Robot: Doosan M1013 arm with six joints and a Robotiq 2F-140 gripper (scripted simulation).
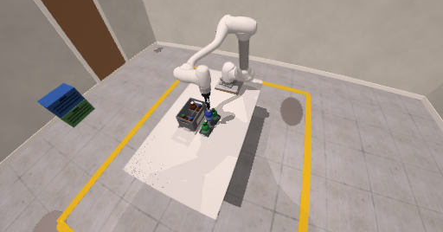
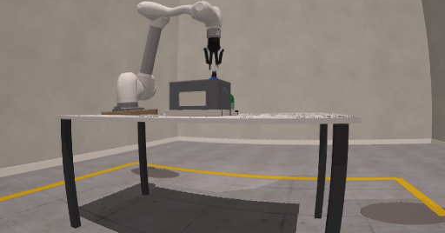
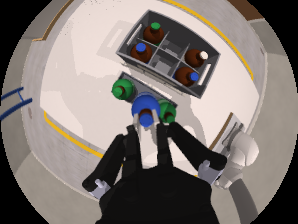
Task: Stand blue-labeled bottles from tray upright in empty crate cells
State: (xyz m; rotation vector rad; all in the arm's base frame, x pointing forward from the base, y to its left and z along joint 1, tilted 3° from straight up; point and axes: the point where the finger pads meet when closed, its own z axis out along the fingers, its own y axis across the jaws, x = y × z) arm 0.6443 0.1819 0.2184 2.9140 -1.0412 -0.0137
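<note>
Now: the blue-labeled bottle 9 cm below my hand. Also, from my hand: grey crate: 4 cm ahead, 19 cm to the right, 19 cm below; then tray: 26 cm below; then green bottle: 9 cm ahead, 1 cm to the left, 19 cm below.
</note>
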